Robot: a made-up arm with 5 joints. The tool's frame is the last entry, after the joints.
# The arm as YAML. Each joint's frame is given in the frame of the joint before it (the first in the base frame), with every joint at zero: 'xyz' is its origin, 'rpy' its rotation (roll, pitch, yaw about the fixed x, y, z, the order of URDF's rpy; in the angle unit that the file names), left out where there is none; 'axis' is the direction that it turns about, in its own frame. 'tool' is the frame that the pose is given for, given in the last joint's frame.
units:
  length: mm
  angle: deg
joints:
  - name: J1
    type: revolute
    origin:
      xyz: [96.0, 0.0, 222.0]
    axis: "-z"
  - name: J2
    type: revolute
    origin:
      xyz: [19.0, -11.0, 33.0]
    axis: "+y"
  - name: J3
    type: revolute
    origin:
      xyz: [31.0, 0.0, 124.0]
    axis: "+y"
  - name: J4
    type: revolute
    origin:
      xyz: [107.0, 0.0, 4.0]
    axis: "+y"
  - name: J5
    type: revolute
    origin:
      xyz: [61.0, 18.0, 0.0]
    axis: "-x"
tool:
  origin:
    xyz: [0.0, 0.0, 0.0]
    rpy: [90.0, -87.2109, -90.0]
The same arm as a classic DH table. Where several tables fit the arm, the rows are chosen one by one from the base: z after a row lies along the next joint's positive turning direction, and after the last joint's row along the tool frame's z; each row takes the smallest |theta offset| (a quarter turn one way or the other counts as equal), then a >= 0, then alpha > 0; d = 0 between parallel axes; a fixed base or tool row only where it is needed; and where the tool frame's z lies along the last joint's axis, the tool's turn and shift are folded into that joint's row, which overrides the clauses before.
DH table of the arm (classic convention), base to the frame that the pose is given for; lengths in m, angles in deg. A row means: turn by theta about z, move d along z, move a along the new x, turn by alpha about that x. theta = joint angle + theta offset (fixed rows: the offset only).
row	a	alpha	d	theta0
base (fixed)	0.096	180	0	0
J1	0.019	90	-0.255	0
J2	0.1278	0	0	-75.96
J3	0.1071	0	0	73.82
J4	0	90	0.007	-87.86
J5	0	0	-0.061	-2.79

